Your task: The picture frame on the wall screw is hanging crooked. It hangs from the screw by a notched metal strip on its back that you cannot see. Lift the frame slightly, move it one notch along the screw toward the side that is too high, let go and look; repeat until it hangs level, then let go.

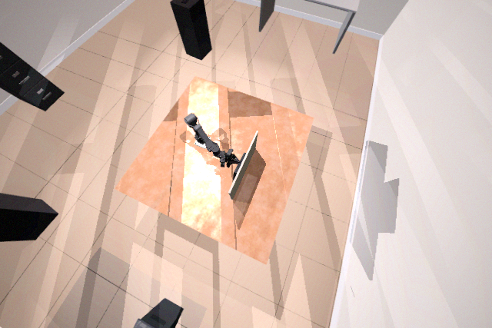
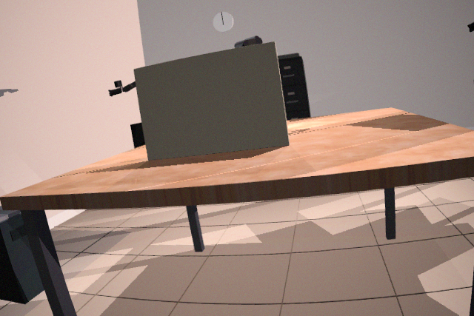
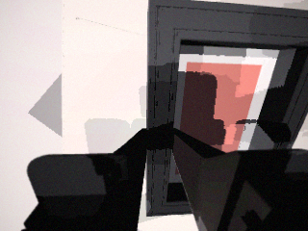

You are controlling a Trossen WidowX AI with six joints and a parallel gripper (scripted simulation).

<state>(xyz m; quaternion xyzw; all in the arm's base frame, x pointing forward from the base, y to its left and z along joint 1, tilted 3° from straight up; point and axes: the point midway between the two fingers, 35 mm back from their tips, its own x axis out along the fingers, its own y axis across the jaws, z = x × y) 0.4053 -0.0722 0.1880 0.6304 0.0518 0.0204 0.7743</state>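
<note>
The picture frame is 10 mm ahead of my gripper tip, 10 mm to the right of it and 50 mm below it. Also, from my gripper tip: wall panel 20 mm ahead, 10 mm to the left, 70 mm below.
</note>
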